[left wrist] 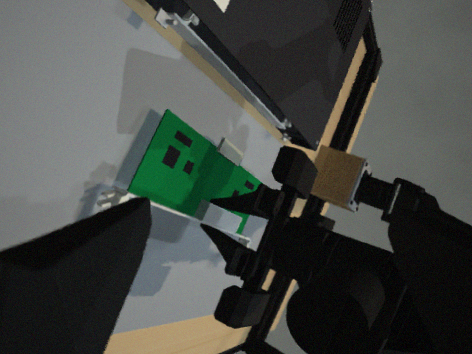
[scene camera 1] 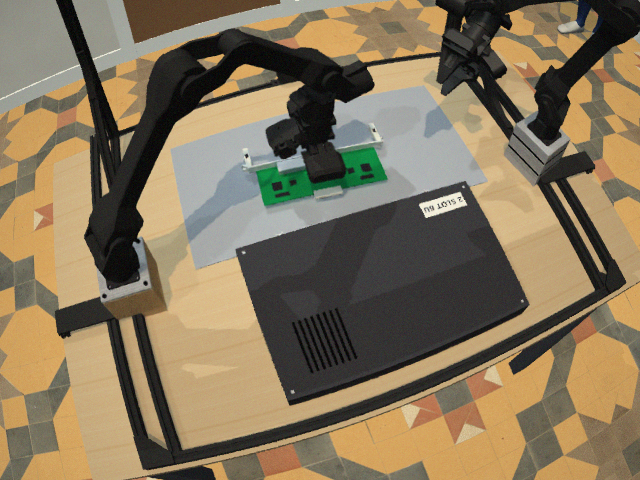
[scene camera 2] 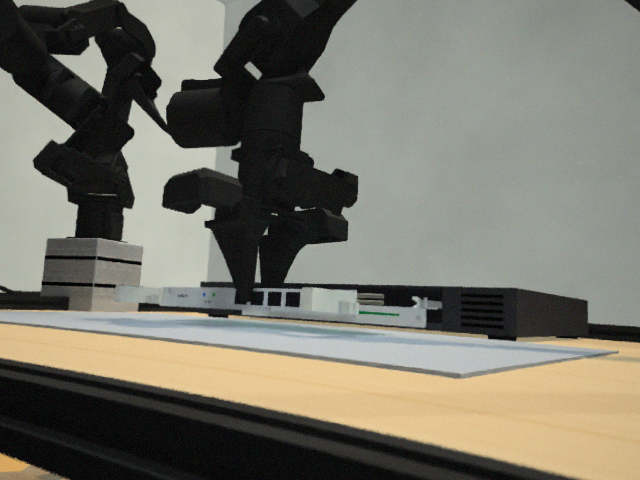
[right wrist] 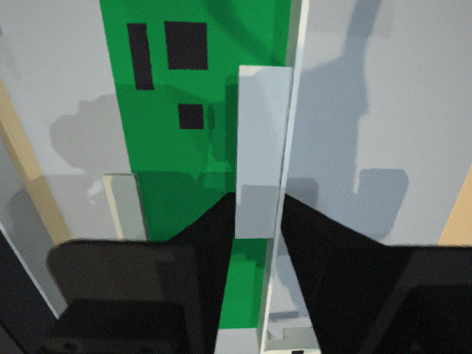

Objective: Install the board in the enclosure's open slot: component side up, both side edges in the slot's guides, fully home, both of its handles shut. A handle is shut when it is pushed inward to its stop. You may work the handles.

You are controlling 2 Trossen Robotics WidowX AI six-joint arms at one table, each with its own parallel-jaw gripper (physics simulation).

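Where they show: left gripper, fingertip midpoint: (left wrist: 272, 216) (scene camera 1: 440, 89) (scene camera 2: 149, 158); right gripper, fingertip midpoint: (left wrist: 206, 213) (scene camera 2: 257, 303) (right wrist: 256, 199); left arm's base at its link origin: (scene camera 1: 544, 131) (scene camera 2: 97, 242); right arm's base at its link origin: (left wrist: 361, 187) (scene camera 1: 121, 268).
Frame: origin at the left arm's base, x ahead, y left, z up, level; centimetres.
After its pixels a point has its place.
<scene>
The green board (scene camera 1: 364, 167) @(x 35.2, y -17.8, z -8.9 cm) (left wrist: 165, 170) @(x 34.5, y -19.0, z -8.9 cm) (right wrist: 150, 130) @(x 48.1, y -20.1, z -8.9 cm) is component side up, a little above the mat. Its white front panel (scene camera 2: 178, 297) @(x 32.1, y -21.7, z -8.4 cm) faces away from the enclosure. Its two end handles (scene camera 1: 246, 156) @(x 52.4, y -31.9, z -7.3 cm) (scene camera 1: 375, 133) @(x 28.7, y -22.5, z -7.4 cm) stand outward, open. My right gripper (scene camera 1: 305, 161) @(x 42.5, y -24.1, z -8.6 cm) (scene camera 2: 257, 293) @(x 42.5, y -24.1, z -8.6 cm) (left wrist: 206, 213) @(x 42.5, y -24.1, z -8.6 cm) (right wrist: 256, 199) @(x 42.5, y -24.1, z -8.6 cm) is shut on the front panel and the pale block behind it. The dark enclosure (scene camera 1: 382, 289) @(x 49.1, y 4.6, z -6.0 cm) (scene camera 2: 547, 315) @(x 67.0, y -5.7, z -8.3 cm) (left wrist: 280, 55) @(x 44.7, y -4.9, z -6.0 cm) has one fitted panel (left wrist: 230, 80) @(x 41.8, y -8.9, z -9.5 cm); a dark opening shows above it in scene camera 2. My left gripper (scene camera 1: 467, 77) is open, away from the board; one finger shows in the left wrist view.
The blue-grey mat (scene camera 1: 217, 242) @(x 65.6, y -20.7, z -10.7 cm) (scene camera 2: 439, 356) @(x 61.7, y -40.3, z -10.7 cm) lies under the board and before the enclosure's slot face. The right arm reaches across the mat. The left arm's base (scene camera 1: 537, 149) @(x 5.0, y 2.0, z -1.1 cm) stands beside the mat's far right. Black rails (scene camera 1: 124, 382) @(x 94.6, y -6.3, z -9.5 cm) edge the table.
</scene>
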